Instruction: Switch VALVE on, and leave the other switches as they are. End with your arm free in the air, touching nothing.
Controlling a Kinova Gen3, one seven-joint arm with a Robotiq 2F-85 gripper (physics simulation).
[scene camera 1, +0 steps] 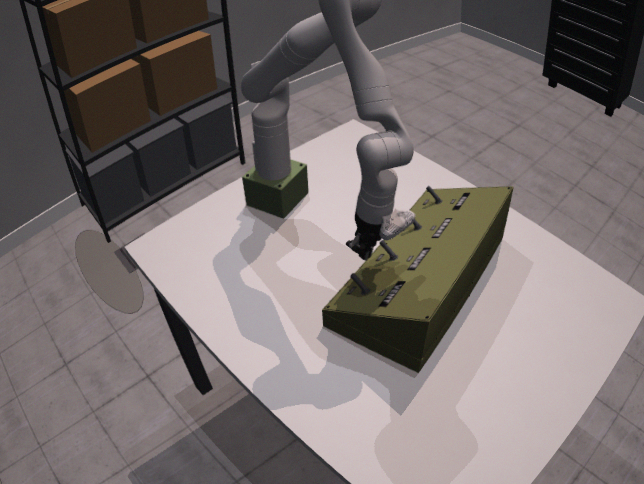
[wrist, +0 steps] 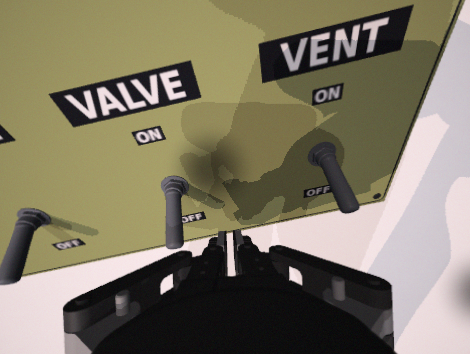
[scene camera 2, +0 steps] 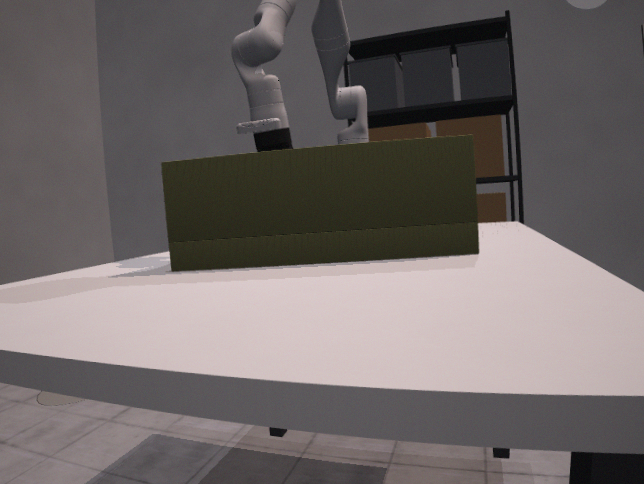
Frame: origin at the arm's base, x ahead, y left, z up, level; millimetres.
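Seen in the pictures: gripper, fingertip midpoint: (scene camera 1: 365, 256) (wrist: 230, 242); arm's base, origin of the base link: (scene camera 1: 274, 170).
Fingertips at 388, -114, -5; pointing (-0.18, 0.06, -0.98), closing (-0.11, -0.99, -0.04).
Offsets run from my fingertips to a thing's top centre, as dx, dy, dz. Level surfaces: height alone.
The olive switch panel (scene camera 1: 452, 249) (scene camera 2: 322, 197) (wrist: 125, 50) stands on the table. The VALVE lever {+36, +36, +35} (scene camera 1: 388, 250) (wrist: 174, 215) tilts toward its OFF label, away from the ON label. The VENT lever {+45, -84, +35} (scene camera 1: 359, 283) (wrist: 340, 185) and BRAKE lever {+26, +156, +35} (scene camera 1: 416, 224) (wrist: 17, 250) also tilt to the OFF side, as does the far lever {+17, +275, +35} (scene camera 1: 433, 194). My gripper (scene camera 1: 359, 250) (wrist: 230, 242) is shut and empty. Its tips are near the panel's lower edge, between VALVE and VENT in the wrist view, with a visible gap right of the VALVE lever. In scene camera 2, the panel hides the fingers and levers.
The white table {dz -96} (scene camera 1: 520, 338) (scene camera 2: 364, 322) carries the panel and the arm's green base block (scene camera 1: 275, 195). A black shelf rack (scene camera 1: 232, 78) (scene camera 2: 512, 78) with boxes stands behind the table. A black drawer cabinet (scene camera 1: 588, 57) stands at the far right in scene camera 1.
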